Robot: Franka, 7 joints.
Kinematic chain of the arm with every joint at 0, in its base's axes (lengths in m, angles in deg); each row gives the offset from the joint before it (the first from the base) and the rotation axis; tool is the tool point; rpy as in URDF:
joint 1: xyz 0 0 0.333 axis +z
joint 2: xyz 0 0 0 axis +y
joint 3: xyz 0 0 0.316 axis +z
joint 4: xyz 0.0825 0 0 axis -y
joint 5: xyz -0.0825 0 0.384 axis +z
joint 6: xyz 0 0 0 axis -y
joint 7: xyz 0.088 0 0 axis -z
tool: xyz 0 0 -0.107 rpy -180 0 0
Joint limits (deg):
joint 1: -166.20..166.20
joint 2: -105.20..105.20
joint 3: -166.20..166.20
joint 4: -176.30..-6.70
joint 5: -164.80..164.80
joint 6: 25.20..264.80
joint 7: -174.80..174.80
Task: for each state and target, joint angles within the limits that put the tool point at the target. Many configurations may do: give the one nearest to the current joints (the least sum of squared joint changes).
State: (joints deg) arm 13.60 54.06 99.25 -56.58 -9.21 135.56 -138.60
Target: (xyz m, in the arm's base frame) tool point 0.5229 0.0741 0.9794
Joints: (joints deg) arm -28.96 48.06 122.71 -39.41 -6.90 125.46 -138.60
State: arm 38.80 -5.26 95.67 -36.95 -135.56 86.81 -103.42
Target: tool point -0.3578 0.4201 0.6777
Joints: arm 40.03 -6.14 98.64 -103.85 -114.82 73.61 -103.42
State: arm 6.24 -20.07 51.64 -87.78 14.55 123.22 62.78
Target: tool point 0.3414 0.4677 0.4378
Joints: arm 5.86 6.52 47.93 -112.98 13.75 120.13 62.78
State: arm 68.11 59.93 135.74 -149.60 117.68 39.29 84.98
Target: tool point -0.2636 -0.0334 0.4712
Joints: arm 58.77 47.32 112.00 -173.22 118.80 42.21 84.98
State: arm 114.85 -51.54 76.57 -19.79 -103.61 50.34 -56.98
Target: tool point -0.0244 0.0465 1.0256
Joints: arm 113.32 -7.24 72.93 -11.22 -100.96 36.42 -56.98
